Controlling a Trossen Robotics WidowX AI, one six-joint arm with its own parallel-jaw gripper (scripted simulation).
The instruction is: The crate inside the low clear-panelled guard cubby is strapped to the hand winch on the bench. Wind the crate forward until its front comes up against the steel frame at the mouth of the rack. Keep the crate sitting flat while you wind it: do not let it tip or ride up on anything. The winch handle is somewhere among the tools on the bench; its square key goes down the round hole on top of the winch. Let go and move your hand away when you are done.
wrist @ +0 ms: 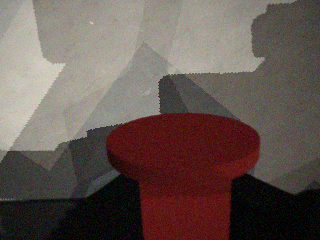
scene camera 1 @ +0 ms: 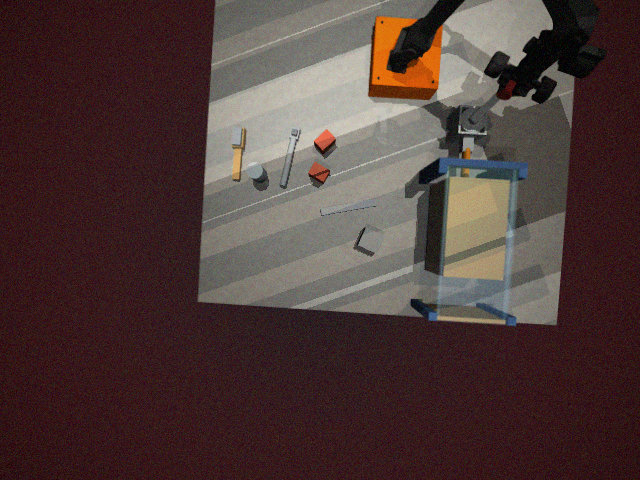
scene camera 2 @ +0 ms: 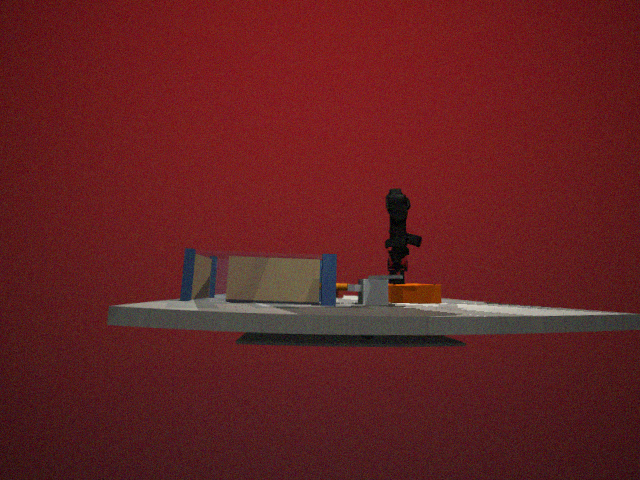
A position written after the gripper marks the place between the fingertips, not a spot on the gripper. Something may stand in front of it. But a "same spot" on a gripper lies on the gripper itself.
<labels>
gripper: wrist; scene camera 1 500, 94; scene camera 2
same spot on gripper: (wrist: 117, 203) = (scene camera 2: 402, 257)
</labels>
